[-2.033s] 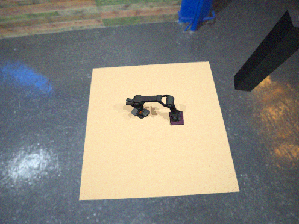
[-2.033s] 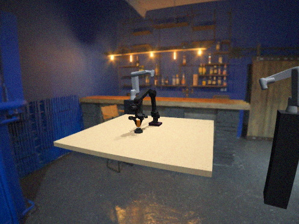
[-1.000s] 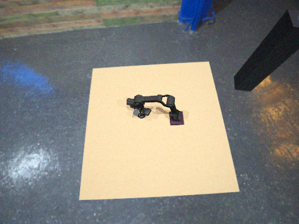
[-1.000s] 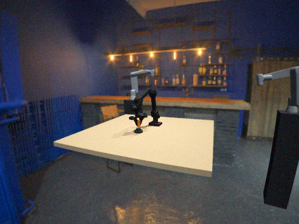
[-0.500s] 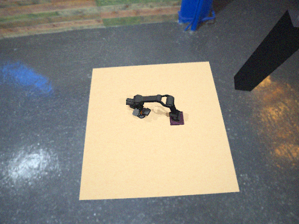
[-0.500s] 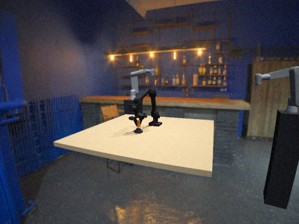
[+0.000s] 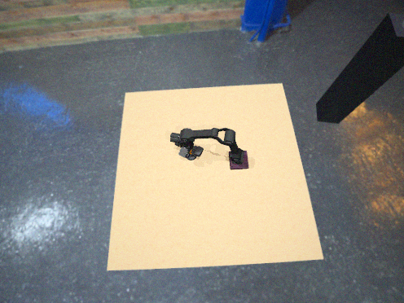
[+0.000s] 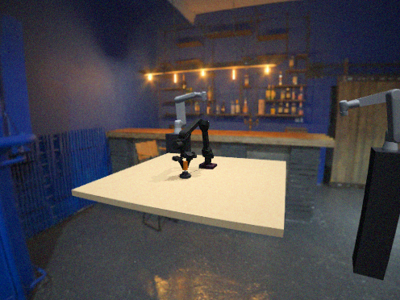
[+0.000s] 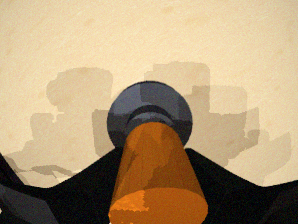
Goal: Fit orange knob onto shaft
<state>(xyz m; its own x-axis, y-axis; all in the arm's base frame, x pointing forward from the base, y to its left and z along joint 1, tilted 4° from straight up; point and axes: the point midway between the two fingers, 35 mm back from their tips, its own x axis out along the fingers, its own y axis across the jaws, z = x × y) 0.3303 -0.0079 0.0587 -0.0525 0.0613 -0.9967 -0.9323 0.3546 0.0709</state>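
The orange knob is 3 cm above my gripper tip. Also, from my gripper tip: round dark pedestal: 4 cm below.
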